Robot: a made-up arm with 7 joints. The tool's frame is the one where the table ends.
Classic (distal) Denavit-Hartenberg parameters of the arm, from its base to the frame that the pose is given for. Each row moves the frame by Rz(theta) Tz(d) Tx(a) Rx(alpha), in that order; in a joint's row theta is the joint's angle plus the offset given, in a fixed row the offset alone. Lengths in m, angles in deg.
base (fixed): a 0, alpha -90, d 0.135, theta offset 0
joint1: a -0.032, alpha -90, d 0.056, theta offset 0
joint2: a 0.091, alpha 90, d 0.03, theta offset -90
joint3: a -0.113, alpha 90, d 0.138, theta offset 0
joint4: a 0.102, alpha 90, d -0.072, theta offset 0
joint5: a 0.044, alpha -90, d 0.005, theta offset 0
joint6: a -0.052, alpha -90, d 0.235, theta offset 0
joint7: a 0.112, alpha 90, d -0.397, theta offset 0
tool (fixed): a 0, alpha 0, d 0.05, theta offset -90
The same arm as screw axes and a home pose.
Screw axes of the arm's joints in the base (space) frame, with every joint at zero. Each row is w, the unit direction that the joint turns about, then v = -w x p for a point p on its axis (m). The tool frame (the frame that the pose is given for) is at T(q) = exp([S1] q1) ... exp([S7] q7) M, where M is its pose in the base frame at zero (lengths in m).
S1: w 0 1 0 v -0.135 0 0
S2: w 0 0 -1 v -0.056 -0.032 0
S3: w -1 0 0 v 0 -0.105 0.147
S4: w 0 0 1 v 0.034 0.17 0
S5: w 1 0 0 v 0 0.033 -0.136
S6: w 0 0 1 v 0.18 0.165 0
S7: w -1 0 0 v 0 -0.268 0.128
M: xyz 0.232 0.24 0.318 (m) rpy 0 0 0 (deg, as in URDF)

